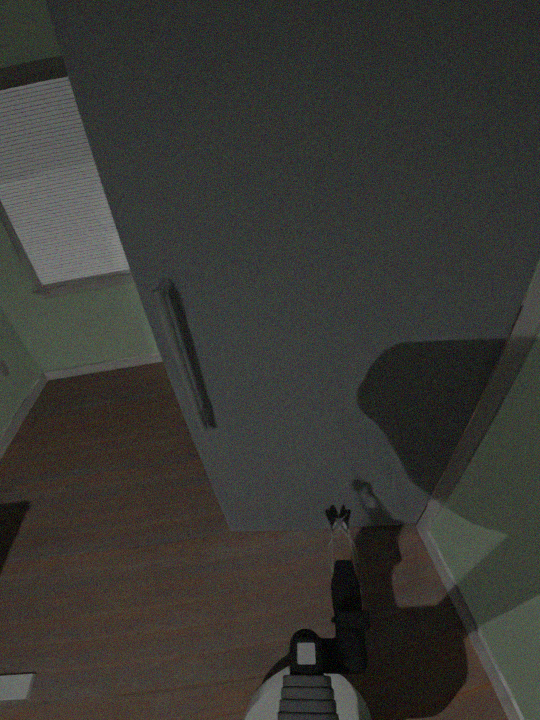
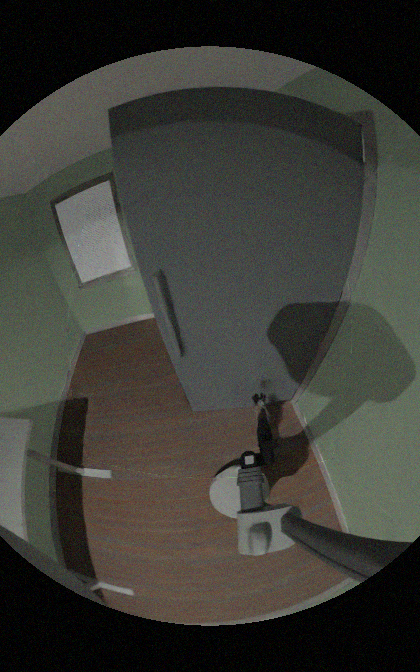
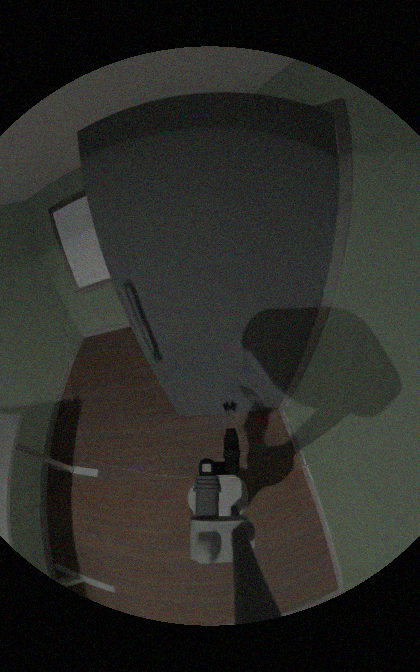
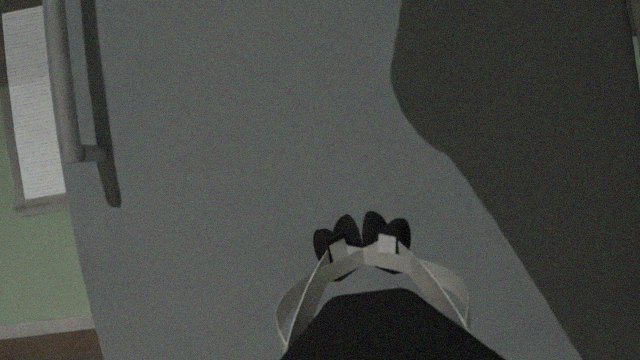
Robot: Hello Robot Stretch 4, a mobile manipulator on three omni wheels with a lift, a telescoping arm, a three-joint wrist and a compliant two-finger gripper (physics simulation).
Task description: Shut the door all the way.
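Pixels of known places: gripper, between the fingertips: (image 1: 337,505) (image 2: 257,392) (image 3: 229,401) (image 4: 361,233); robot's base, origin of its link: (image 2: 238,490) (image 3: 219,496).
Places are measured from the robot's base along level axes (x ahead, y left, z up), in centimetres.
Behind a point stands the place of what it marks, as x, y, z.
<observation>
The grey door (image 1: 290,232) {73.4, -0.2, 135.7} (image 2: 240,225) {73.5, -3.4, 141.2} (image 3: 215,240) {73.6, -8.2, 138.0} (image 4: 225,125) {73.2, 7.2, 87.0} stands open, swung out from its frame at the right. Its long bar handle (image 1: 184,354) {72.7, 28.8, 107.3} (image 2: 167,312) {65.9, 26.5, 112.2} (image 3: 142,320) {72.7, 27.9, 106.9} (image 4: 64,85) {65.5, 26.8, 95.4} is near the free left edge. My gripper (image 1: 338,514) {48.2, -9.3, 74.7} (image 2: 259,399) {48.2, -9.3, 74.7} (image 3: 229,406) {48.2, -9.3, 74.7} (image 4: 361,233) {48.2, -9.3, 74.7} is shut with its fingertips together and holds nothing. It is in front of the lower part of the door, right of and below the handle. Whether the fingertips touch the door I cannot tell.
A green wall (image 1: 499,453) {61.4, -59.2, 74.3} (image 2: 390,450) {-0.6, -71.1, 77.6} runs along the right. A window (image 1: 58,180) {212.7, 142.9, 147.6} (image 2: 92,232) {212.4, 144.3, 141.9} is beyond the door's free edge. Part of a white table (image 2: 15,465) {-9.2, 109.3, 92.3} shows at the left, with its feet on the wooden floor (image 1: 145,581) {47.9, 72.9, -2.8}. Shadows fall on the door and wall.
</observation>
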